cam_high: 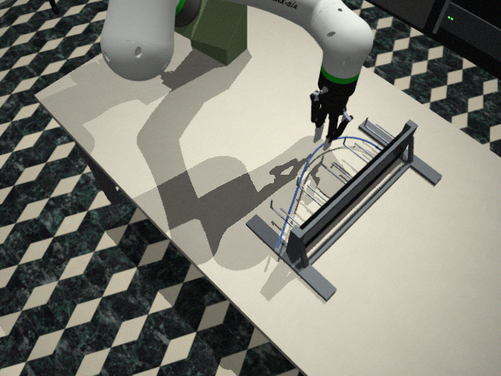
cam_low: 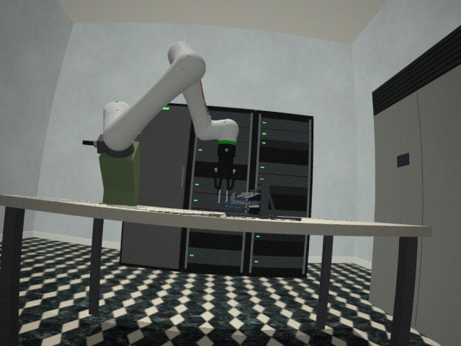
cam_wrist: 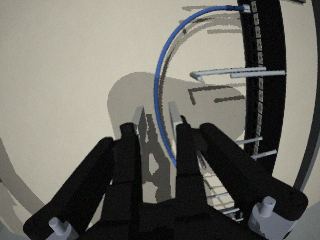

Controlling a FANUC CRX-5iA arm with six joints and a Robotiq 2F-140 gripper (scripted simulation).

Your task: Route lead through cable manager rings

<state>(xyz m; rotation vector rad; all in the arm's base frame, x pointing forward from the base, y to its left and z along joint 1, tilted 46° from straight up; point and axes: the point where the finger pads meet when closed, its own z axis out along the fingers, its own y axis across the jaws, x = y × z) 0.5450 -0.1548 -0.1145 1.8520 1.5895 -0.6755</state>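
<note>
Now: hand 150 mm short of the dark grey rack, 80 mm to the left of it and 20 mm above it.
</note>
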